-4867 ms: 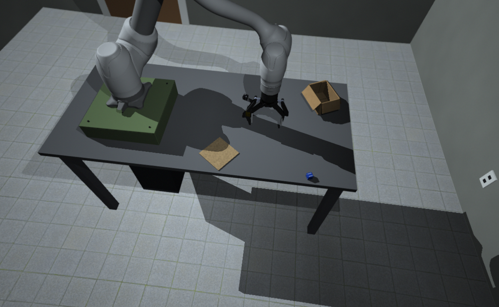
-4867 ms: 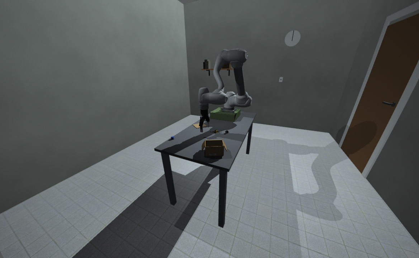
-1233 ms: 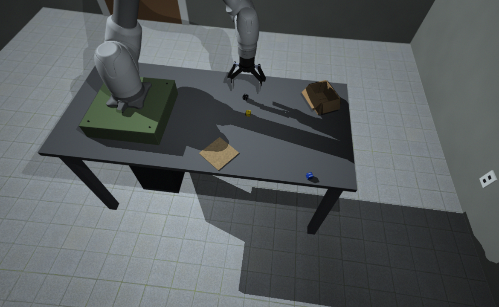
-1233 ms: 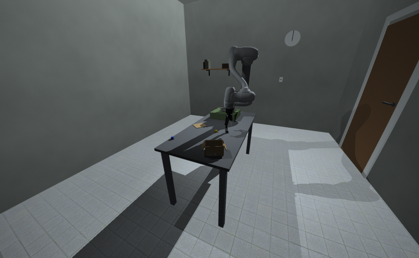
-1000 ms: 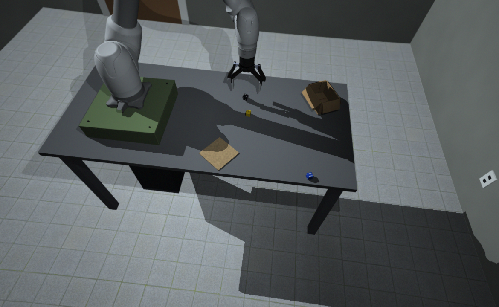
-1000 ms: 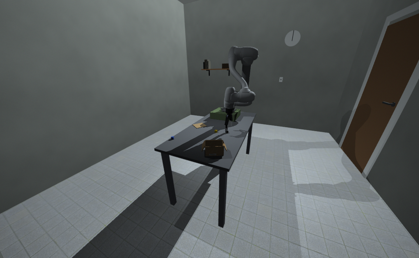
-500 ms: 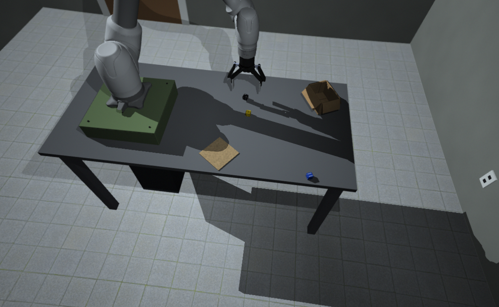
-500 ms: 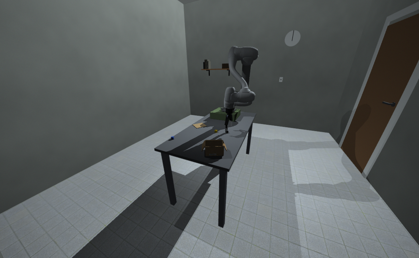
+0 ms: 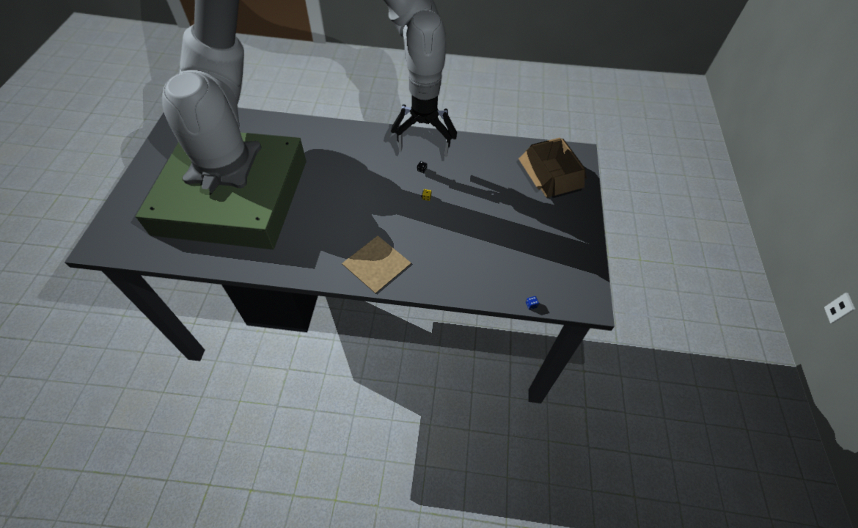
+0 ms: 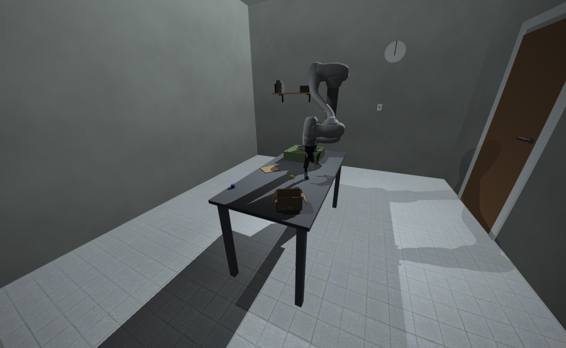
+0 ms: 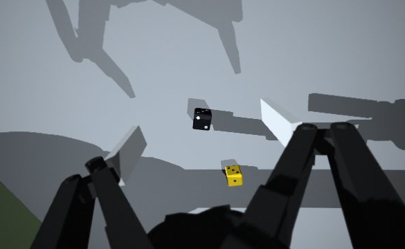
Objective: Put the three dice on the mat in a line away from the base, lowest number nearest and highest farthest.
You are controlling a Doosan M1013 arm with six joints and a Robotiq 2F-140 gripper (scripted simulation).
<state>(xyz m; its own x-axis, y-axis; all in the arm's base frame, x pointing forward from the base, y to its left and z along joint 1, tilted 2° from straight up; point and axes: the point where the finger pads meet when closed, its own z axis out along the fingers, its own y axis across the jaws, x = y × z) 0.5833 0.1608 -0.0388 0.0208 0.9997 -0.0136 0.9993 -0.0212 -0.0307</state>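
The yellow die is 3 cm ahead of my hand, 14 cm to the right of it and 6 cm below it. From my hand the other things lie so: tan mat: 9 cm behind, 41 cm to the right, 7 cm below; cardboard box: 42 cm ahead, 3 cm below; black die: 2 cm to the right, 6 cm below.
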